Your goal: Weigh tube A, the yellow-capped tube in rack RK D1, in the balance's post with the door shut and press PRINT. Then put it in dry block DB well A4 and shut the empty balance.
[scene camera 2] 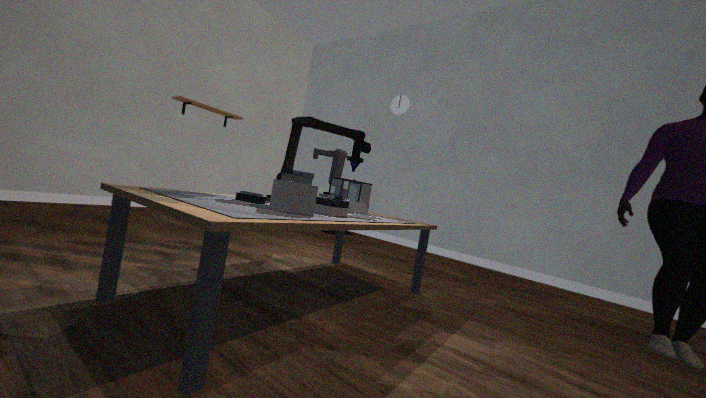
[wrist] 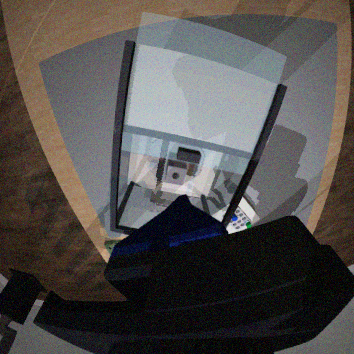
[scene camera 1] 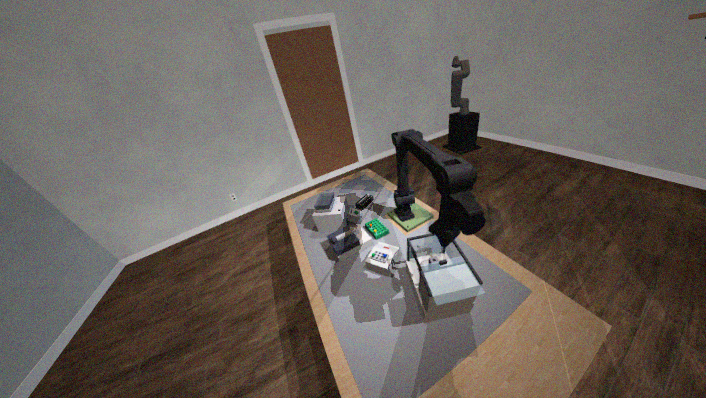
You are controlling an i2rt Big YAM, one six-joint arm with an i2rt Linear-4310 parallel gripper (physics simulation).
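Frame: origin at the arm's base, x right, y ahead, z up, level; centimetres.
Seen in the pictures: gripper, fingertip midpoint: (scene camera 2: 353, 171) (wrist: 184, 200) (scene camera 1: 443, 246); arm's base at its link origin: (scene camera 1: 403, 214).
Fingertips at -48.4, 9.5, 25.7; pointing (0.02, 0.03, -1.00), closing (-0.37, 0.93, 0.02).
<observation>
Offsets run from my fingertips to a thing's top centre, as dx, dy, dz. "spot": to the spot under its first point.
The balance (scene camera 1: 452, 287) (scene camera 2: 351, 190) stands at the mat's front right, a glass chamber on a white base. In the wrist view its pale sliding top door @[-7.5, +1.7, -6.5] (wrist: 197, 98) with a dark handle @[spot: -2.1, +0.7, -5.1] (wrist: 189, 154) (scene camera 1: 443, 261) is slid back, so the chamber is open from above. The square post @[spot: +4.9, -0.5, -13.7] (wrist: 175, 175) with its round hole is empty. My gripper (scene camera 1: 445, 245) (scene camera 2: 354, 166) (wrist: 184, 200) is shut and empty, its tip just above the open chamber, close to the handle. A white keypad box (scene camera 1: 381, 255) (wrist: 239, 219) sits left of the balance. The yellow-capped tube is too small to make out.
A green holed block @[+44.4, +9.9, -24.4] (scene camera 1: 377, 227), a dark device @[+40.1, +27.1, -17.2] (scene camera 1: 343, 240), a white box with a grey top @[+62.7, +28.2, -8.4] (scene camera 1: 325, 203) and a small black rack @[+73.6, +8.2, -22.6] (scene camera 1: 364, 200) lie behind the keypad. My arm's base stands on a green plate (scene camera 1: 419, 217). A person (scene camera 2: 677, 223) walks at the right.
</observation>
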